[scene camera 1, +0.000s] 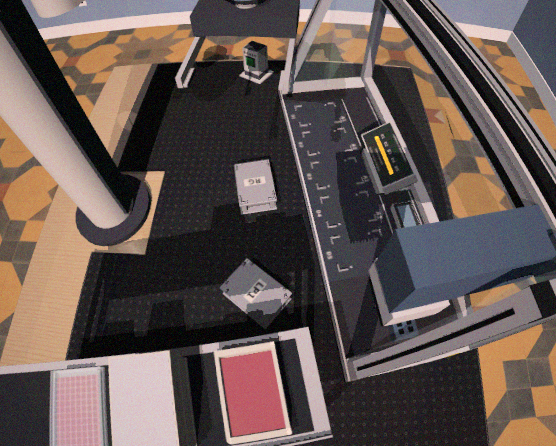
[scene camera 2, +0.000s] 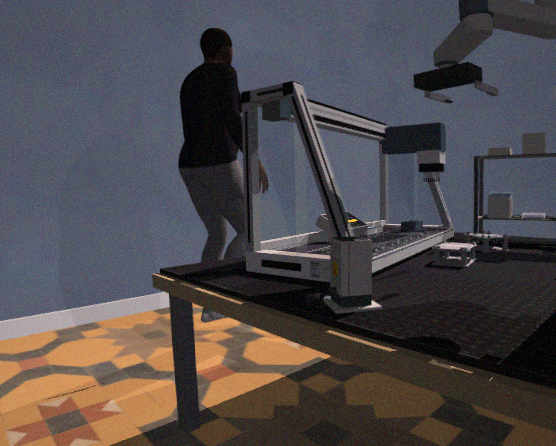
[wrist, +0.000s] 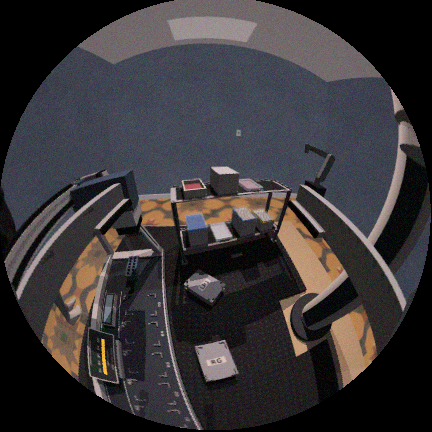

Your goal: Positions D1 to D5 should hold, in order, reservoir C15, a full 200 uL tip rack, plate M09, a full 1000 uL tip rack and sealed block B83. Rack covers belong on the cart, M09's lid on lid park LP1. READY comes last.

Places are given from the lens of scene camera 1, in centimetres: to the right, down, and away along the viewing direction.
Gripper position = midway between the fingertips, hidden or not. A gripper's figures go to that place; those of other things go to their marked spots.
my gripper point(scene camera 1: 231, 83): -7, -21, 50
red-topped reservoir point(scene camera 1: 252, 396): -3, 23, 44
